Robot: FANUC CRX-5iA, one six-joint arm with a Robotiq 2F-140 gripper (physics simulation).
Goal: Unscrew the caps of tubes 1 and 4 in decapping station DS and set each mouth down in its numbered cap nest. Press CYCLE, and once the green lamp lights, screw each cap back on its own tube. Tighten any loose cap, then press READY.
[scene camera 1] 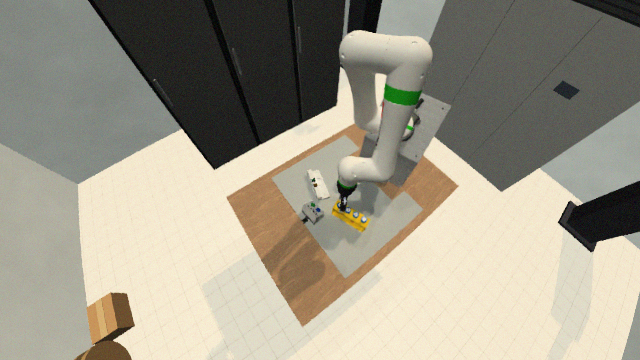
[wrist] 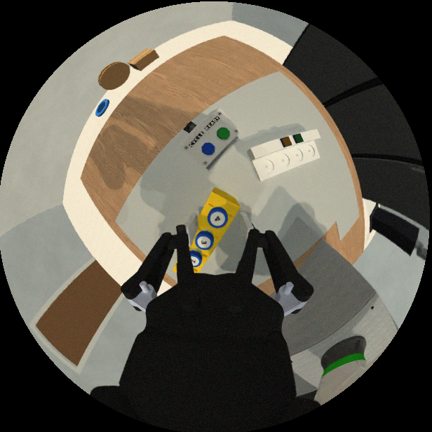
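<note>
The yellow decapping station (scene camera 1: 349,220) (wrist: 226,198) holds capped tubes in a row. The blue-rimmed white cap 4 (wrist: 217,218), cap 3 (wrist: 204,241) and cap 2 (wrist: 194,259) show in the wrist view; cap 1 (scene camera 1: 364,219) shows in the scene view but is hidden behind the gripper body in the wrist view. My gripper (scene camera 1: 343,205) (wrist: 218,219) is partly open at the cap 4 end, its fingers on either side of cap 4 with gaps. The white cap nest block (scene camera 1: 320,189) (wrist: 287,166) has empty round nests. Its amber lamp (wrist: 286,141) and green lamp (wrist: 298,138) look dark.
The grey button box (scene camera 1: 311,214) (wrist: 200,159) with the blue CYCLE button (wrist: 208,148) and green READY button (wrist: 223,133) stands beyond the cap 4 end of the station, beside the nest block. The robot's grey base pedestal (scene camera 1: 434,125) stands behind the mat.
</note>
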